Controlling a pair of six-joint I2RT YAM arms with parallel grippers.
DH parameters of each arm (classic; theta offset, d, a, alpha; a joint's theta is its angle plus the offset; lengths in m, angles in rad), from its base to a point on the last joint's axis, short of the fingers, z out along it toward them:
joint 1: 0 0.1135 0.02 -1.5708
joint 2: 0 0 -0.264 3.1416
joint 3: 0.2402 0 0.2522 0
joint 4: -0.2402 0 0.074 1.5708
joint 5: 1.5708 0 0 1.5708
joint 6: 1.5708 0.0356 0 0
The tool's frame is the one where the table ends.
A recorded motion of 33 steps. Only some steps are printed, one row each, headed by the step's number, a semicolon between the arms.
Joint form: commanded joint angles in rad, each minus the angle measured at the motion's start. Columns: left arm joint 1, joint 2, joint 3, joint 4, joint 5, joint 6; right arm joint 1, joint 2, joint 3, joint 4, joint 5, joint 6.
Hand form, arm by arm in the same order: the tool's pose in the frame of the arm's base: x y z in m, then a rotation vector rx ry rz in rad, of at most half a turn. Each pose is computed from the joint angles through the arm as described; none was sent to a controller.
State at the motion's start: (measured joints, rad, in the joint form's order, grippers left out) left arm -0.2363 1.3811 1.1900 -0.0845 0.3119 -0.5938; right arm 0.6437 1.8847 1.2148 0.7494 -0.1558 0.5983
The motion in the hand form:
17: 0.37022 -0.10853 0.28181 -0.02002 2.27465 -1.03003; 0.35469 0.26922 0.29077 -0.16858 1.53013 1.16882
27: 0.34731 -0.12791 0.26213 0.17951 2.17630 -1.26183; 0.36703 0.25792 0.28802 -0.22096 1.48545 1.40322
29: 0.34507 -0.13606 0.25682 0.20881 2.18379 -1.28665; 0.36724 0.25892 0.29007 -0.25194 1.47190 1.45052
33: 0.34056 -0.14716 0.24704 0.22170 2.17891 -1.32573; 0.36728 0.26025 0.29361 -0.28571 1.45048 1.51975
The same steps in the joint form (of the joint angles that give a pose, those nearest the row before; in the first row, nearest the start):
17: -0.0006 0.3047 0.1220 -0.1587 0.2381 0.0497; -0.0098 0.0004 0.0676 -0.0025 -0.0373 0.0390
27: -0.0525 0.2577 -0.0571 0.0866 0.4171 0.0263; -0.0622 0.0432 0.0736 0.1287 -0.2467 0.1958
29: -0.0745 0.2676 -0.0674 0.1029 0.4286 0.0249; -0.0639 0.0504 0.0827 0.1506 -0.2919 0.2197
33: -0.1065 0.2782 -0.1048 0.1730 0.4321 -0.0084; -0.0654 0.0603 0.0959 0.1862 -0.3480 0.2635

